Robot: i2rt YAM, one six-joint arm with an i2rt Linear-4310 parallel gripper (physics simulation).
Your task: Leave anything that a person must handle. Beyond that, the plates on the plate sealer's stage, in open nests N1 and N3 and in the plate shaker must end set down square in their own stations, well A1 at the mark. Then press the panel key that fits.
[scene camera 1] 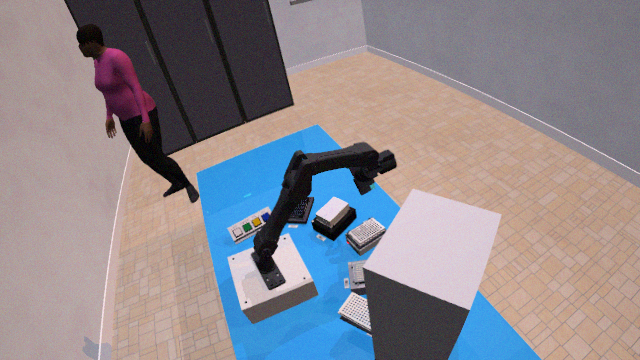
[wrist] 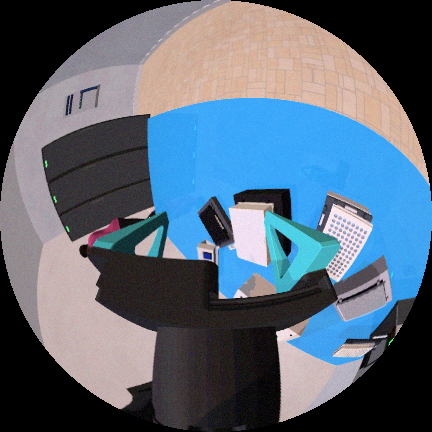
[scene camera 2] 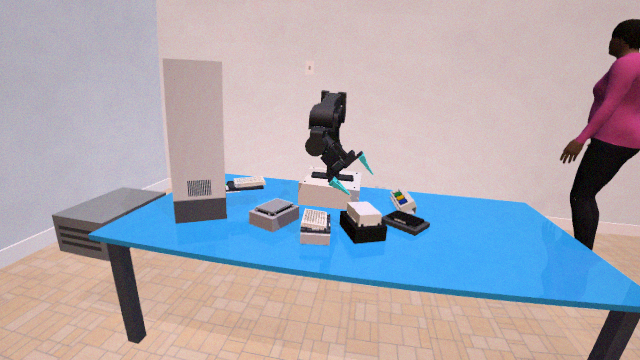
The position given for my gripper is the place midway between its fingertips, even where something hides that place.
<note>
My gripper (wrist: 215, 216) is open and holds nothing. Also in view: a tall grey sealer cabinet (scene camera 1: 421, 280) and a button panel (scene camera 1: 237, 231).
The tall grey sealer cabinet shows as well in scene camera 2 (scene camera 2: 193, 89).
</note>
